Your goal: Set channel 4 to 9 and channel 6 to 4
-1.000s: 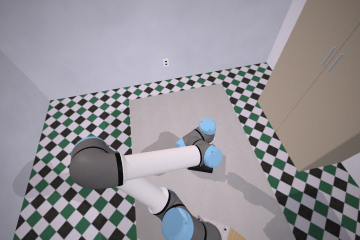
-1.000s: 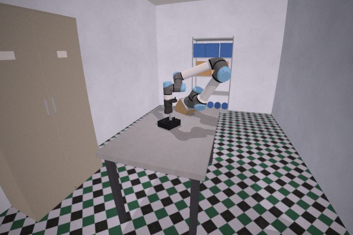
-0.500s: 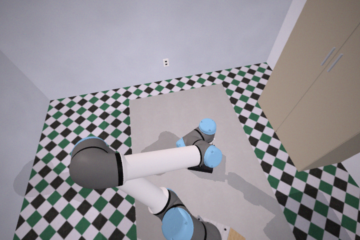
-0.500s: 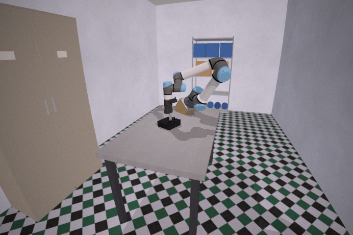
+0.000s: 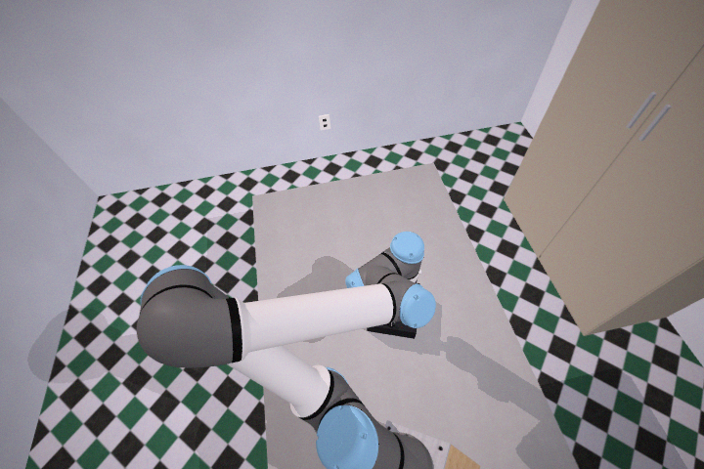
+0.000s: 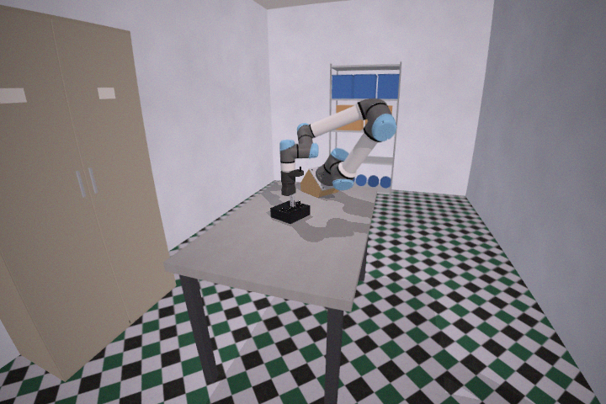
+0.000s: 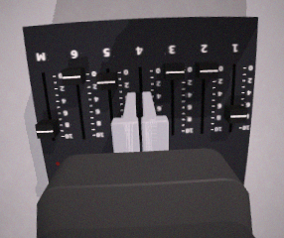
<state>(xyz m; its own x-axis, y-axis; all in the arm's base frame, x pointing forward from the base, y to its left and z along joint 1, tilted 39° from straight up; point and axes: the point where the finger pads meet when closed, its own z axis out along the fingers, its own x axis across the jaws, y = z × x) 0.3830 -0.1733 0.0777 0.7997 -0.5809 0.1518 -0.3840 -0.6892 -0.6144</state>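
Now: the channel 6 cap 30 mm behind my hand, 40 mm to the left of it and 10 mm below it. Also, from my hand: channel 3 cap: 30 mm ahead, 10 mm to the left, 10 mm below; then channel 2 cap: 50 mm ahead, 10 mm below; then channel 5 cap: 10 mm behind, 30 mm to the left, 10 mm below.
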